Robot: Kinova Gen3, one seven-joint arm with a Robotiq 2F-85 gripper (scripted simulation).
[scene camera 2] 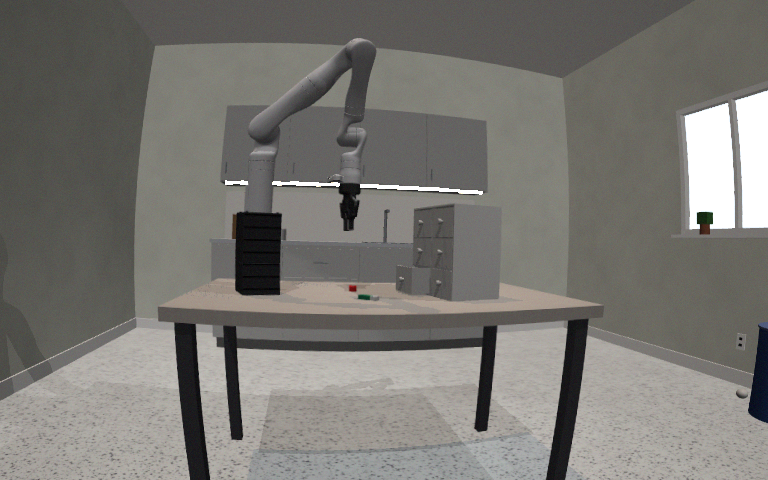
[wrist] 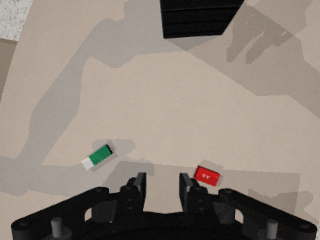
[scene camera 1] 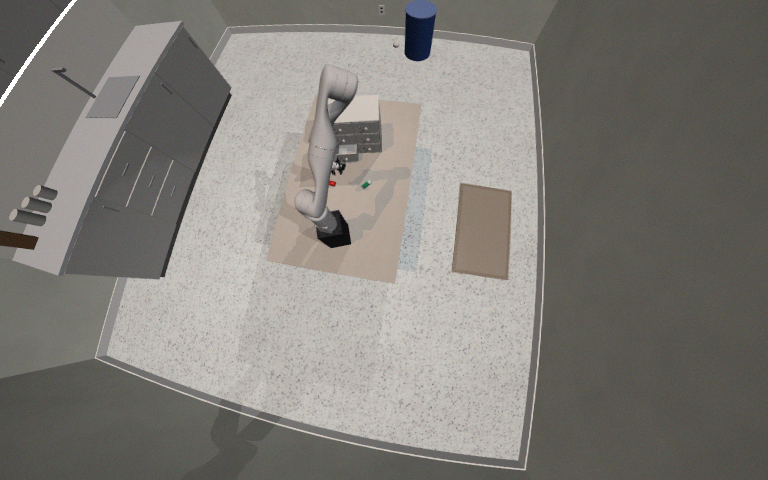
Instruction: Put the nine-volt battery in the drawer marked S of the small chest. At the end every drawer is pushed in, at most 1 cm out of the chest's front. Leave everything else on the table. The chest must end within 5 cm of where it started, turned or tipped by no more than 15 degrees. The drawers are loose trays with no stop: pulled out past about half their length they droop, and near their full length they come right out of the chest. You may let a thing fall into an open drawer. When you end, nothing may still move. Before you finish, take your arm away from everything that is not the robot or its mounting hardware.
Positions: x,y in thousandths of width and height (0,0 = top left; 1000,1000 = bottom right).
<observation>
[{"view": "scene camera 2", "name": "my gripper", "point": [454,480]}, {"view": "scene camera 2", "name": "drawer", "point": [538,582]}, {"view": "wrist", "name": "my gripper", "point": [508,765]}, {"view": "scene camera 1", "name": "grey chest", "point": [477,226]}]
</observation>
